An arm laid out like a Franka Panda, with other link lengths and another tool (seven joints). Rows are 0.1 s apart.
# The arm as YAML. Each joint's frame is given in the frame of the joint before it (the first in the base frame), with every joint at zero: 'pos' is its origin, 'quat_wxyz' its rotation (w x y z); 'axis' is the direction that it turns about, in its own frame. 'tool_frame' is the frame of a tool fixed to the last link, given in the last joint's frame.
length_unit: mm
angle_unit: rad
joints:
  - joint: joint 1
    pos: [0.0, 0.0, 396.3]
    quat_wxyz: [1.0, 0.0, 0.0, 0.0]
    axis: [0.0, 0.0, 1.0]
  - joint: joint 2
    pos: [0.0, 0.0, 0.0]
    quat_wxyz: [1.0, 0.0, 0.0, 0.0]
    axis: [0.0, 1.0, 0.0]
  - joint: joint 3
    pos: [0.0, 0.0, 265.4]
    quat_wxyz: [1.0, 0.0, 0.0, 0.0]
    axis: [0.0, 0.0, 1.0]
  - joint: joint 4
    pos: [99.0, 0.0, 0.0]
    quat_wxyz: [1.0, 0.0, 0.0, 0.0]
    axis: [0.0, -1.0, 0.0]
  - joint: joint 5
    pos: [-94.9, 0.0, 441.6]
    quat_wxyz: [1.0, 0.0, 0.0, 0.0]
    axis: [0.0, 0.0, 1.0]
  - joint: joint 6
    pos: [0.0, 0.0, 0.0]
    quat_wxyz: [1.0, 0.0, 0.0, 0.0]
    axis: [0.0, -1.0, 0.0]
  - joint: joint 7
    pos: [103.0, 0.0, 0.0]
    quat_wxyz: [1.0, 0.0, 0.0, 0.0]
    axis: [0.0, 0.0, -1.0]
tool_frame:
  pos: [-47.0, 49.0, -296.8]
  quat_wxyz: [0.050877, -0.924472, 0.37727, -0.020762]
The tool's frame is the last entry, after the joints.
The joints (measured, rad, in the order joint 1, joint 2, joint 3, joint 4, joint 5, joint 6, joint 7), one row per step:
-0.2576 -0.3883 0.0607 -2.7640 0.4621 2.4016 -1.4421
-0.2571 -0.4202 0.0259 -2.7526 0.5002 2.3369 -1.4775
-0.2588 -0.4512 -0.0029 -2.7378 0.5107 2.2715 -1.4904
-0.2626 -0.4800 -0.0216 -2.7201 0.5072 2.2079 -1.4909
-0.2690 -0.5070 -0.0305 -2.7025 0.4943 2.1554 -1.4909
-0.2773 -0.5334 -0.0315 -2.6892 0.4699 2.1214 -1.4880
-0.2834 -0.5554 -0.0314 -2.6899 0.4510 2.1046 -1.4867
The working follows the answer.
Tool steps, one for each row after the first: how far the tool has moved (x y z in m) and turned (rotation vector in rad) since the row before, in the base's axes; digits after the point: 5 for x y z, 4 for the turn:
0.00016 0.00176 0.01715 0.0572 -0.0100 -0.0043
-0.00082 0.00005 0.01851 0.0406 -0.0033 0.0004
-0.00145 -0.00004 0.01888 0.0272 0.0016 0.0062
-0.00106 -0.00214 0.01780 0.0097 -0.0016 0.0140
-0.00063 -0.00565 0.01514 -0.0120 -0.0055 0.0153
-0.00303 -0.00433 0.00738 -0.0125 -0.0023 0.0096

Tool pose at each row, in the base's axes (x y z in m, rotation vector in rad; rounded; the steps above come from the unrounded poses):
0.41871 -0.05376 0.12991 -2.7662 -0.1880 -0.1992
0.41887 -0.05199 0.14705 -2.7095 -0.1761 -0.2162
0.41805 -0.05194 0.16556 -2.6690 -0.1713 -0.2217
0.41659 -0.05198 0.18444 -2.6412 -0.1749 -0.2185
0.41554 -0.05412 0.20224 -2.6294 -0.1924 -0.2162
0.41490 -0.05977 0.21737 -2.6386 -0.2162 -0.2178
0.41187 -0.06410 0.22475 -2.6493 -0.2316 -0.2170

